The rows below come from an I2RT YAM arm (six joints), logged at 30 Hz.
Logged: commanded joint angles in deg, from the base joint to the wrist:
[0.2, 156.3, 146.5, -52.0, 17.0, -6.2]
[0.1, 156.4, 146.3, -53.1, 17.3, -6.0]
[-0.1, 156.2, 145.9, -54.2, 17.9, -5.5]
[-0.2, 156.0, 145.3, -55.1, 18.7, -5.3]
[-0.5, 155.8, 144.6, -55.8, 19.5, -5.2]
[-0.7, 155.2, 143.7, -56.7, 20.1, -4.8]
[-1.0, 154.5, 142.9, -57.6, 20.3, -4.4]
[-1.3, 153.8, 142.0, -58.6, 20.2, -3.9]
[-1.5, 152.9, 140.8, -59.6, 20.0, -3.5]
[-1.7, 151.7, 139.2, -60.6, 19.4, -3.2]
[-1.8, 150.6, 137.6, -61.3, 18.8, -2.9]
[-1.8, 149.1, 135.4, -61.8, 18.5, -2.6]
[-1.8, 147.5, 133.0, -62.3, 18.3, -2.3]
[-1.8, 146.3, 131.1, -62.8, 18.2, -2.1]
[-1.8, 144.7, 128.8, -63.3, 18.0, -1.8]
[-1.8, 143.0, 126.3, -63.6, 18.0, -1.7]
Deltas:
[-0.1, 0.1, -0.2, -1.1, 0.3, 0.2]
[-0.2, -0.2, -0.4, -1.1, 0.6, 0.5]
[-0.1, -0.2, -0.6, -0.9, 0.8, 0.2]
[-0.3, -0.2, -0.7, -0.7, 0.8, 0.1]
[-0.2, -0.6, -0.9, -0.9, 0.6, 0.4]
[-0.3, -0.7, -0.8, -0.9, 0.2, 0.4]
[-0.3, -0.7, -0.9, -1.0, -0.1, 0.5]
[-0.2, -0.9, -1.2, -1.0, -0.2, 0.4]
[-0.2, -1.2, -1.6, -1.0, -0.6, 0.3]
[-0.1, -1.1, -1.6, -0.7, -0.6, 0.3]
[0.0, -1.5, -2.2, -0.5, -0.3, 0.3]
[0.0, -1.6, -2.4, -0.5, -0.2, 0.3]
[0.0, -1.2, -1.9, -0.5, -0.1, 0.2]
[0.0, -1.6, -2.3, -0.5, -0.2, 0.3]
[0.0, -1.7, -2.5, -0.3, 0.0, 0.1]

